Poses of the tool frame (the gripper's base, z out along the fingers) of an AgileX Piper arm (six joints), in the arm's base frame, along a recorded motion.
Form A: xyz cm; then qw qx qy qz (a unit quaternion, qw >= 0).
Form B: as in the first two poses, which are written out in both.
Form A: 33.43, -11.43, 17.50, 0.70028, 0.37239, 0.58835, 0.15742
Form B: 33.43, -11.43, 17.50, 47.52, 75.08, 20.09
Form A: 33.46, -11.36, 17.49, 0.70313, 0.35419, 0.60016, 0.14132
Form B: 33.46, -11.36, 17.49, 45.15, 76.51, 18.01
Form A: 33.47, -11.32, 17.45, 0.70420, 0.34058, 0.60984, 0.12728
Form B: 33.47, -11.32, 17.45, 43.40, 77.71, 16.22
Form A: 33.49, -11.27, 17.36, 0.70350, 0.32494, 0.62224, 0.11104
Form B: 33.49, -11.27, 17.36, 41.42, 79.31, 14.15
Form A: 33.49, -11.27, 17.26, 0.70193, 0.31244, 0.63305, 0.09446
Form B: 33.49, -11.27, 17.26, 39.85, 80.74, 12.05
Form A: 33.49, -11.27, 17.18, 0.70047, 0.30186, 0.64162, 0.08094
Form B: 33.49, -11.27, 17.18, 38.52, 81.87, 10.33
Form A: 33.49, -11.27, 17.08, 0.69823, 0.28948, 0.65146, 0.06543
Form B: 33.49, -11.27, 17.08, 36.97, 83.20, 8.36
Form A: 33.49, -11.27, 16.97, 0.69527, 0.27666, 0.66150, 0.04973
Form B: 33.49, -11.27, 16.97, 35.38, 84.58, 6.36
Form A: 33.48, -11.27, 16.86, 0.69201, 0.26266, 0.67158, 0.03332
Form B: 33.48, -11.27, 16.86, 33.63, 85.98, 4.27
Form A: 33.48, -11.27, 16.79, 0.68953, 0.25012, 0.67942, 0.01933
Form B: 33.48, -11.27, 16.79, 32.05, 87.07, 2.48
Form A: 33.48, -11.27, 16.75, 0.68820, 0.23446, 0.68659, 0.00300
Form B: 33.48, -11.27, 16.75, 30.06, 88.03, 0.38
